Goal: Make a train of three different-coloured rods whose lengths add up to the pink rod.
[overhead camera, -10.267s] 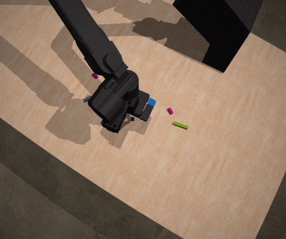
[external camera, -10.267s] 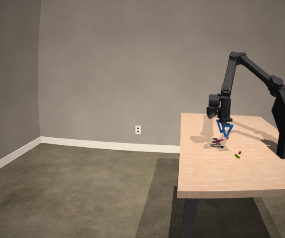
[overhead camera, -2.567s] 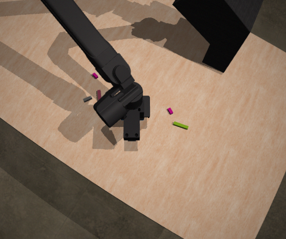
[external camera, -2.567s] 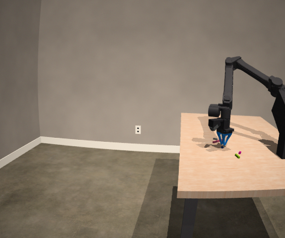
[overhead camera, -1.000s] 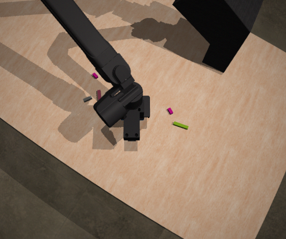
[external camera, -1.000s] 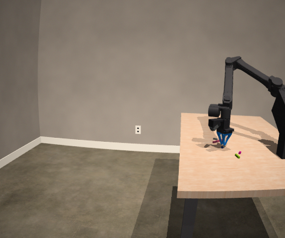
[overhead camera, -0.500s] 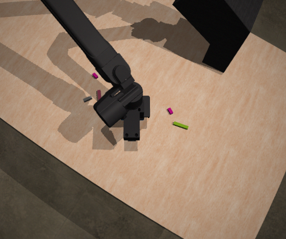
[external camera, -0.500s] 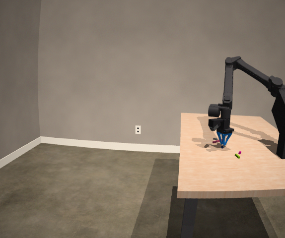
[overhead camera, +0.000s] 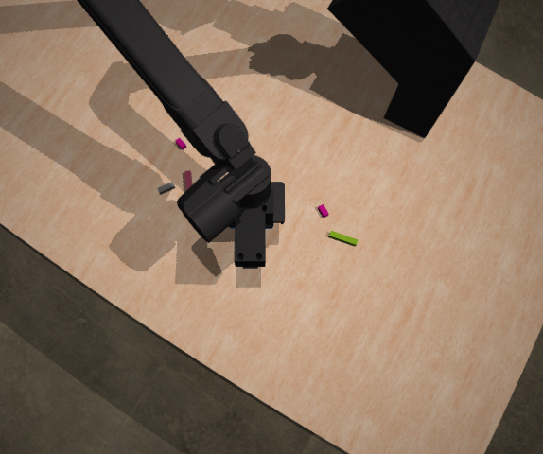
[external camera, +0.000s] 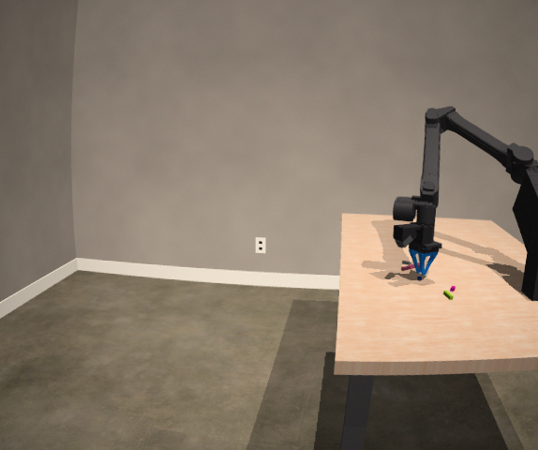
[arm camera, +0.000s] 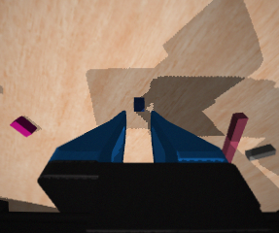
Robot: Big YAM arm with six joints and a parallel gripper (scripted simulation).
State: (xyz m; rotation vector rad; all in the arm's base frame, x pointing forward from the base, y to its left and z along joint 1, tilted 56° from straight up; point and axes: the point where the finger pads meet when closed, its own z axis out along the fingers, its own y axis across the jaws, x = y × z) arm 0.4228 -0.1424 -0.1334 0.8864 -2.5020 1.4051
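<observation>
My hand is 2 cm above the blue rod. Round my hand: grey rod 3 cm ahead, 17 cm to the right, 2 cm below; then pink rod 2 cm ahead, 12 cm to the right, 2 cm below; then lime rod 7 cm behind, 15 cm to the left, 2 cm below.
</observation>
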